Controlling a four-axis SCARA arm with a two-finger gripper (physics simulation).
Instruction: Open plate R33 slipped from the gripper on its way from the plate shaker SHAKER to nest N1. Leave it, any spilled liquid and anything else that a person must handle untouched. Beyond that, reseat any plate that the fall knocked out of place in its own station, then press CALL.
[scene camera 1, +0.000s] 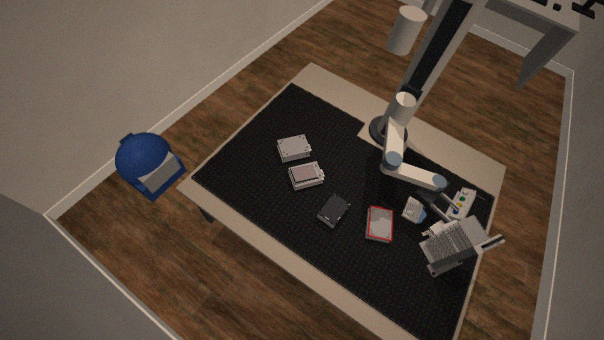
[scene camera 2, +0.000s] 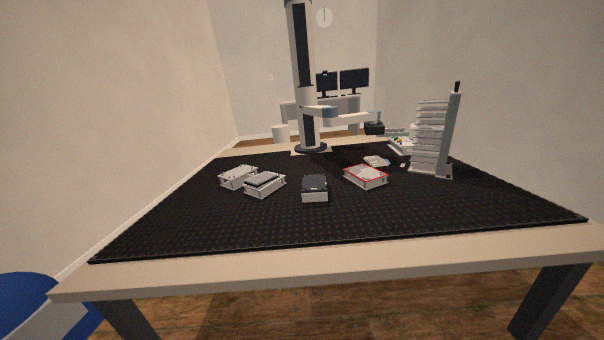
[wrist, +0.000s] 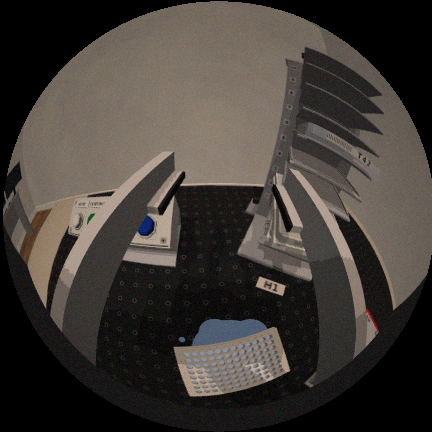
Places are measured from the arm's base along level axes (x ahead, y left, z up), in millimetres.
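Pixels of known places: gripper, fingertip midpoint: (scene camera 1: 454, 215) (scene camera 2: 406, 131) (wrist: 230, 168); arm's base, origin of the base link: (scene camera 2: 310, 148).
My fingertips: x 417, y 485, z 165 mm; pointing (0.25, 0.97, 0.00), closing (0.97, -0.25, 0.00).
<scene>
For each thing: its top centre in the pictures, then the offset to it from my fingertips. "pt": a spot on its surface instead.
- button panel, middle of its top: (wrist: 104, 202) (scene camera 1: 466, 203) (scene camera 2: 401, 136) dy +63, dx -162, dz -68 mm
- blue button, middle of its top: (wrist: 142, 219) dy +34, dx -89, dz -77 mm
- open well plate, middle of its top: (wrist: 236, 368) (scene camera 1: 413, 209) (scene camera 2: 375, 159) dy -151, dx +0, dz -138 mm
- blue spill, middle of its top: (wrist: 231, 349) (scene camera 1: 417, 213) dy -122, dx +2, dz -151 mm
- Plate T42, middle of its top: (wrist: 332, 137) (scene camera 1: 457, 234) (scene camera 2: 426, 125) dy +20, dx +121, dz +52 mm
- white block, middle of its top: (scene camera 2: 237, 169) (scene camera 1: 294, 144) dy -877, dx +78, dz -86 mm
- dark-topped unit, surface spot: (scene camera 2: 314, 182) (scene camera 1: 333, 209) pt dy -499, dx +276, dz -97 mm
- red-rimmed block, middle of its top: (scene camera 2: 364, 170) (scene camera 1: 381, 222) dy -270, dx +188, dz -106 mm
- H1 tag, surface spot: (wrist: 270, 286) pt dy -42, dx +77, dz -150 mm
My gripper (scene camera 1: 454, 216) (scene camera 2: 407, 133) (wrist: 230, 168) is shut on nothing, with a gap between its pads, above the button panel (scene camera 1: 467, 194) (scene camera 2: 401, 144) (wrist: 167, 242). The blue button (wrist: 146, 226) shows beside the left finger; its label is hidden. An open well plate (scene camera 1: 413, 209) (scene camera 2: 374, 160) (wrist: 232, 367) lies on the mat beside a blue spill (scene camera 1: 422, 216) (scene camera 2: 386, 162) (wrist: 230, 330). Plate T42 (wrist: 335, 142) is in a shelf of the tall rack (scene camera 1: 492, 242) (scene camera 2: 448, 137) (wrist: 282, 145). Another plate (scene camera 1: 305, 173) (scene camera 2: 262, 179) is on a white station; whether it is seated cannot be told.
Other stations are a white block (scene camera 1: 294, 146) (scene camera 2: 238, 175), a dark-topped unit (scene camera 1: 334, 210) (scene camera 2: 314, 182) and a red-rimmed block (scene camera 1: 380, 223) (scene camera 2: 365, 173). The H1 tag (wrist: 270, 286) lies by the rack's foot. The rack stands close to the panel and the right finger.
</scene>
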